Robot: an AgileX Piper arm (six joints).
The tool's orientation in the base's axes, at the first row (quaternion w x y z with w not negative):
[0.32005 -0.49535 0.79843 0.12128]
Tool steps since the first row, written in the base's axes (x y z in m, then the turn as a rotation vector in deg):
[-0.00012 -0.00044 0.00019 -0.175 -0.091 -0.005]
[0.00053 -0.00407 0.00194 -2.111 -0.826 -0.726]
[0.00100 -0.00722 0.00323 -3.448 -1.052 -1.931]
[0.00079 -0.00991 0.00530 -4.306 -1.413 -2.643]
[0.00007 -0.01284 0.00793 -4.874 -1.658 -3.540]
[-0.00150 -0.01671 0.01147 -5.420 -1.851 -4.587]
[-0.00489 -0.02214 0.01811 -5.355 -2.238 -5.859]
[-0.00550 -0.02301 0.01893 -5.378 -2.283 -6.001]
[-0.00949 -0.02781 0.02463 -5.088 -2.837 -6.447]
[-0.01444 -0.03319 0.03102 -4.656 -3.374 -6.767]
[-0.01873 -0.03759 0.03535 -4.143 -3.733 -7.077]
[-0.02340 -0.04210 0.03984 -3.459 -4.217 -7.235]
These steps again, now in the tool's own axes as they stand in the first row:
[0.00023 -0.00013 -0.00042 0.121 0.109 -0.111]
[0.00152 -0.00265 -0.00336 1.690 1.527 -0.691]
[0.00281 -0.00473 -0.00577 3.019 2.729 -0.407]
[0.00348 -0.00610 -0.00881 3.987 3.388 -0.381]
[0.00413 -0.00720 -0.01260 4.901 3.875 -0.042]
[0.00514 -0.00813 -0.01790 5.866 4.386 0.448]
[0.00585 -0.00861 -0.02709 6.925 4.301 1.250]
[0.00614 -0.00860 -0.02840 7.054 4.317 1.327]
[0.00718 -0.00814 -0.03677 7.642 3.854 1.499]
[0.00849 -0.00721 -0.04635 8.096 3.260 1.638]
[0.01020 -0.00613 -0.05359 8.391 2.681 1.893]
[0.01201 -0.00479 -0.06116 8.628 1.874 2.034]

